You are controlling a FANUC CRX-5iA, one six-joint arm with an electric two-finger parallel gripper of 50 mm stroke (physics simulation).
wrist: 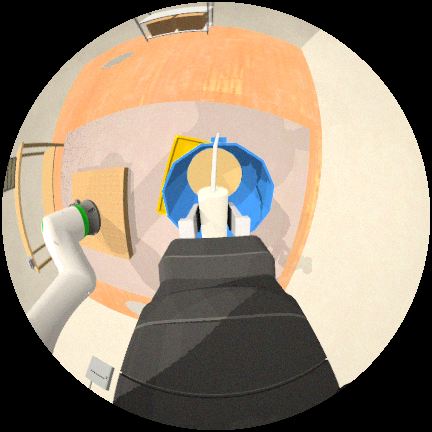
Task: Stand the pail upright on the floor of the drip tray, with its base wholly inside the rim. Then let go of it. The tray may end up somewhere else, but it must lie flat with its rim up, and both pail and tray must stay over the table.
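Pixels of known places: gripper, fingertip midpoint: (213, 211); arm's base at its link origin: (89, 216).
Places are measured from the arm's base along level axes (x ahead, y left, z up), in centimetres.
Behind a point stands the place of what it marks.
The blue pail (257, 187) {x 54.7, y 25.8, z 10.5 cm} is seen from above with its mouth towards the camera and a tan round floor inside. It looks roughly upright. My gripper (213, 211) {x 45.9, y 21.2, z 22.9 cm} is shut on the white cylindrical grip (213, 202) {x 45.4, y 22.9, z 26.4 cm} of the pail's handle, over the near part of the mouth. A thin white handle rod runs from the grip to the far rim. The yellow drip tray (183, 148) {x 34.3, y 31.2, z -3.3 cm} lies flat beyond and beneath the pail in this view; its left side and far left corner show, and the pail hides the rest. The gap between the pail's base and the tray is hidden.
A pale mat (145, 125) {x 18.3, y 37.1, z -3.7 cm} covers the middle of the orange wooden table (175, 75). A thick tan board (107, 195) {x 10.7, y 11.1, z -0.5 cm} lies left of the tray, with the white arm (70, 250) {x 9.7, y -1.6, z 19.4 cm} and its green ring above it. A table edge runs along the right.
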